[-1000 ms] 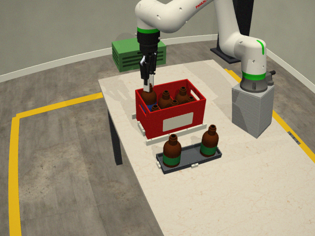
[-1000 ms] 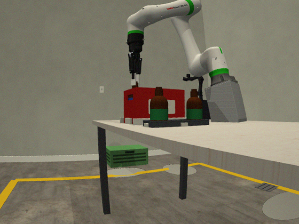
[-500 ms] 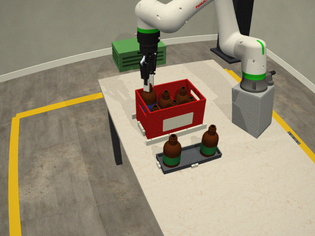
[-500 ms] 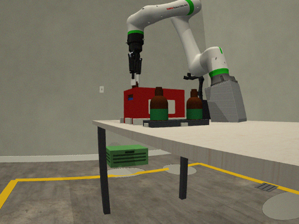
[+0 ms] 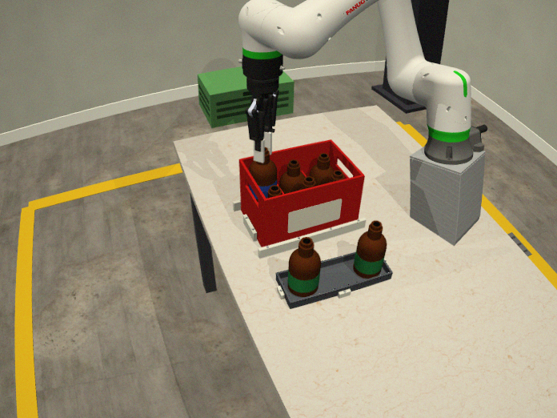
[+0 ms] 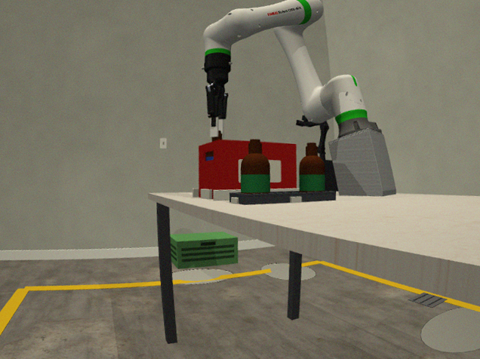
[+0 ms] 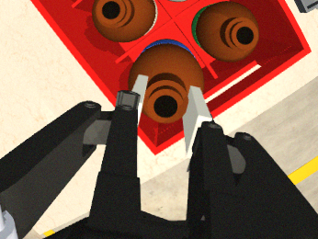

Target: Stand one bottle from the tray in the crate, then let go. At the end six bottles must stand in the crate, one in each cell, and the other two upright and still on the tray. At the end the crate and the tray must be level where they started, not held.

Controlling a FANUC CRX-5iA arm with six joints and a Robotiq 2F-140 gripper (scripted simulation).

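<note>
Now: the glass bottle 90 mm below my hand. Also, from my hand: grey tray 60 mm behind, 290 mm to the left, 220 mm below; then red crate 80 mm behind, 50 mm to the left, 150 mm below.
</note>
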